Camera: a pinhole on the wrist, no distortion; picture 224 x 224 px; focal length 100.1 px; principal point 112.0 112.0 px. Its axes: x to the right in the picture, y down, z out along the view. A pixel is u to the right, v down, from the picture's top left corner.
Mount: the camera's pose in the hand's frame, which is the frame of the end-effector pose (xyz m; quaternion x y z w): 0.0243 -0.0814 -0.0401 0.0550 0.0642 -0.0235 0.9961
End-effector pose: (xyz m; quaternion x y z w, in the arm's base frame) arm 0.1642 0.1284 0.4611 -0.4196 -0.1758 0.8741 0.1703
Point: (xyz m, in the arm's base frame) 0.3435 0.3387 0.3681
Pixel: behind the camera
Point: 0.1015 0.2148 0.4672
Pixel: 155.4 139.8
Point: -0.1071 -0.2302 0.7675
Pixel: 40.1 191.7
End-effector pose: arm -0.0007 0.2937 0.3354 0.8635 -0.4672 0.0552 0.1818
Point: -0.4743 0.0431 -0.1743
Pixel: 52.7 206.0
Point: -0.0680 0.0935 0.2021
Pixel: 121.0 214.7
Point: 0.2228 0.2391 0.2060
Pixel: 160.6 65.9
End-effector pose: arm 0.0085 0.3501 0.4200 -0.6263 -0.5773 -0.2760 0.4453
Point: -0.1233 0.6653 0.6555
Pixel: 211.5 97.2
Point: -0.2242 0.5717 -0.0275
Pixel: 17.6 114.1
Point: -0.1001 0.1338 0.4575
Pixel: behind the camera
